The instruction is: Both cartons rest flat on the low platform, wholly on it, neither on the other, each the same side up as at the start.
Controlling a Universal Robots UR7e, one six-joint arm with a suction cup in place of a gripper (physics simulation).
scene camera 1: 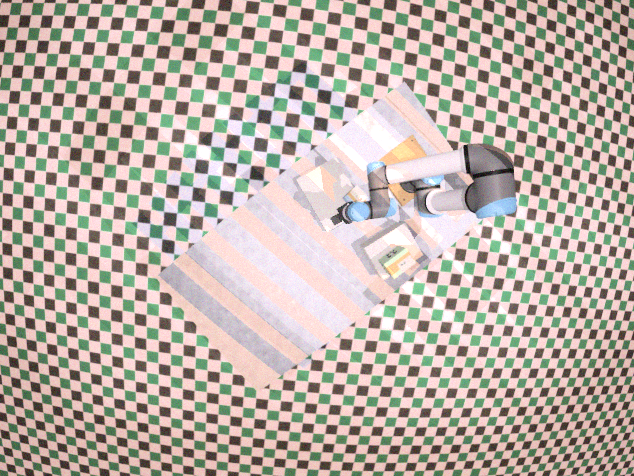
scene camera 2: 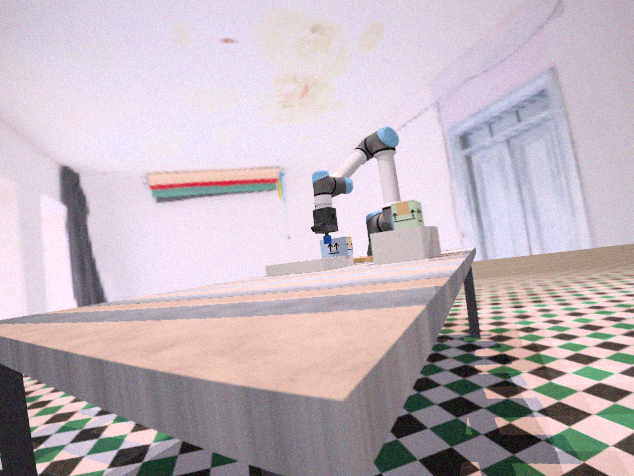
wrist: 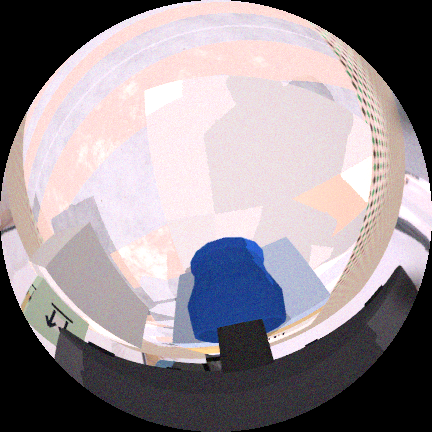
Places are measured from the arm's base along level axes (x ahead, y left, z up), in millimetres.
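Pixels of known places: hand, tool point: (scene camera 2: pixel 327 243) (wrist: pixel 227 267).
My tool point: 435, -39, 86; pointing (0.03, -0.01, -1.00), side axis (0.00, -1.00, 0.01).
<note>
Behind a point stands the place of what it marks, as x, y, z.
A light blue carton (scene camera 2: pixel 335 247) @(381, -38, 65) (wrist: pixel 300 278) @(394, -96, 79) rests flat on the low grey platform (scene camera 1: pixel 311 187) @(506, -240, 24) (scene camera 2: pixel 294 266) @(555, -139, 6) (wrist: pixel 250 160) @(476, -72, 24), near its edge. In the overhead view the arm mostly hides it. My blue suction cup (scene camera 2: pixel 326 238) (wrist: pixel 235 289) (scene camera 1: pixel 338 218) @(435, -39, 86) hangs just above the carton's top, near one side, with suction off and nothing held. A green carton (scene camera 1: pixel 396 258) @(344, 265, 199) (scene camera 2: pixel 407 212) @(403, 317, 155) (wrist: pixel 42 310) with arrow marks sits on top of a taller grey block (scene camera 2: pixel 404 245) @(436, 299, 34) (wrist: pixel 95 282) @(358, 165, 36), apart from the platform.
The platform and the block stand on a striped table (scene camera 1: pixel 256 286) @(1050, 66, -24) (scene camera 2: pixel 256 317) @(1293, 444, -24). The arm's base sits on an orange plate (scene camera 1: pixel 404 153) @(-34, -145, 0) at the table's far end. A chequered floor (scene camera 1: pixel 102 358) surrounds the table.
</note>
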